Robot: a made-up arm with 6 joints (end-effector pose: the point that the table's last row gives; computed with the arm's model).
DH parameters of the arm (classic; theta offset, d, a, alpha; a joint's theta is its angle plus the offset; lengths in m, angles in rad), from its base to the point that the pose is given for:
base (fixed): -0.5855 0 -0.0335 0
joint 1: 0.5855 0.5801 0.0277 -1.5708
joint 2: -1.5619 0 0.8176 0
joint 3: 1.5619 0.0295 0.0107 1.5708
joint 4: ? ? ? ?
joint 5: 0 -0.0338 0.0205 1.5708
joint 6: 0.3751 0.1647 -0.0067 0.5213
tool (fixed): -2.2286 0.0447 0 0
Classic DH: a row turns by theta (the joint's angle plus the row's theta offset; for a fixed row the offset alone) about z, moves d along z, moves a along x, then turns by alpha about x.
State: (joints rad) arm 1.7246 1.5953 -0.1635 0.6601 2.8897 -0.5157
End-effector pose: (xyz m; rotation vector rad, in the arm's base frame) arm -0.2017 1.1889 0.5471 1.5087 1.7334 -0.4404
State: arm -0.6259 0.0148 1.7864 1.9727 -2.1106 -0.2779
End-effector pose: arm 0.2484 -0.3591 1.1541 -2.1166 -1.4105 1.0504
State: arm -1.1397 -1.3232 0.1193 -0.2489 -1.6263 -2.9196
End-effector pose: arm -0.5199 1.2696 0.7756 -2.8252 -0.4734 -0.9584
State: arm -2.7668 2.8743 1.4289 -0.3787 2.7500 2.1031
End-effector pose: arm 0.0417 0.0390 -0.3296 1.1437 0.2644 -1.8032
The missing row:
joint 4: 0 0.534 -0.03 -1.5708
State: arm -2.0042 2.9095 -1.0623 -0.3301 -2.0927 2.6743
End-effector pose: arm -0.2425 -0.6584 -0.1476 -0.3717 0.8170 -1.0519
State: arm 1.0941 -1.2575 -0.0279 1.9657 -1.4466 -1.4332
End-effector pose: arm -0.4479 -1.1648 1.1262 0.4553 1.0366 0.8951
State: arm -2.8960 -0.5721 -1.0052 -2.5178 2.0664 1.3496
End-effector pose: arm 0.7511 0.2297 1.1538 1.0723 -1.7806 -0.9078
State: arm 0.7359 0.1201 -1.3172 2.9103 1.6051 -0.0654
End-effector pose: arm -0.4014 -0.1516 1.4414 -0.7704 -2.3153 -0.3340
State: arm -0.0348 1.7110 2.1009 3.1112 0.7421 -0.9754
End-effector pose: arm 0.4630 0.0826 -0.1364 -0.4255 -2.7623 -0.5842
